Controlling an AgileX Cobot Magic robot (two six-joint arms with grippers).
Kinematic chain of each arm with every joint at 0, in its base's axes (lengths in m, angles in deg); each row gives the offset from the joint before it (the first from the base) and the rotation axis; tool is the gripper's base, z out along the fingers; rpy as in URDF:
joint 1: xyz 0 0 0.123 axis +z
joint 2: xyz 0 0 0 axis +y
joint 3: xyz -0.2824 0 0.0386 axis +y
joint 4: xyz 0.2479 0 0.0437 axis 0.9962 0 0.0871
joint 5: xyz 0 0 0 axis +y
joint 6: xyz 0.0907 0 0.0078 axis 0.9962 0 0.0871
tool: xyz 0 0 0 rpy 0 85 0
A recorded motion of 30 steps. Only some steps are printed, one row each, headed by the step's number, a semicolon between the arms.
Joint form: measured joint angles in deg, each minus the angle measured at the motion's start. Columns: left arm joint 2, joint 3, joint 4, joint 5, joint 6, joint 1; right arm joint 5, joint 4, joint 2, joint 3, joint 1, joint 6.
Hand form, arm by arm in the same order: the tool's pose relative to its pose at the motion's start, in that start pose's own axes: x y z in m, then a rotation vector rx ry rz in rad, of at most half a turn. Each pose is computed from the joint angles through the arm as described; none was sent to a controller.
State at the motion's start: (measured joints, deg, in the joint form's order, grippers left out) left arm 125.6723 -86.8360 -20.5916 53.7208 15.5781 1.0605; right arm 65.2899 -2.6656 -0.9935 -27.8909 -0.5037 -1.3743
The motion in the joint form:
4: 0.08 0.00 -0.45 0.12 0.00 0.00; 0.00 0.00 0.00 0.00 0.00 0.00
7: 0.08 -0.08 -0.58 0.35 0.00 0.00; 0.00 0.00 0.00 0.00 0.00 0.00
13: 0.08 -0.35 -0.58 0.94 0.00 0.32; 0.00 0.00 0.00 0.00 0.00 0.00
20: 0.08 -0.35 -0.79 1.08 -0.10 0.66; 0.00 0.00 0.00 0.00 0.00 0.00
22: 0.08 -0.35 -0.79 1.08 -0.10 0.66; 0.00 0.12 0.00 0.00 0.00 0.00
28: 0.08 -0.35 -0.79 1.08 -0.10 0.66; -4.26 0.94 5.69 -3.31 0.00 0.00
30: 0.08 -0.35 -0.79 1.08 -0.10 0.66; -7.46 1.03 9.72 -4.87 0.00 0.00
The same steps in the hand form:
4: 0.0001 -0.0004 0.0006 0.0067 0.0017 -0.0050; 0.0000 0.0000 0.0000 0.0000 0.0000 0.0000
7: 0.0001 -0.0008 0.0003 0.0095 0.0037 -0.0060; 0.0000 0.0000 0.0000 0.0000 0.0000 0.0000
13: -0.0001 0.0010 -0.0013 0.0116 0.0075 -0.0099; 0.0000 0.0000 0.0000 0.0000 0.0000 0.0000
20: 0.0000 0.0031 -0.0021 0.0146 0.0074 -0.0194; 0.0000 0.0000 0.0000 0.0000 0.0000 0.0000
22: 0.0000 0.0031 -0.0021 0.0146 0.0074 -0.0194; 0.0000 0.0002 0.0000 -0.0019 0.0000 0.0009
28: 0.0000 0.0031 -0.0021 0.0146 0.0074 -0.0194; -0.0255 0.0003 -0.0008 -0.0146 -0.0332 0.0060
30: 0.0000 0.0031 -0.0021 0.0146 0.0074 -0.0194; -0.0416 0.0000 0.0033 -0.0162 -0.0460 0.0058

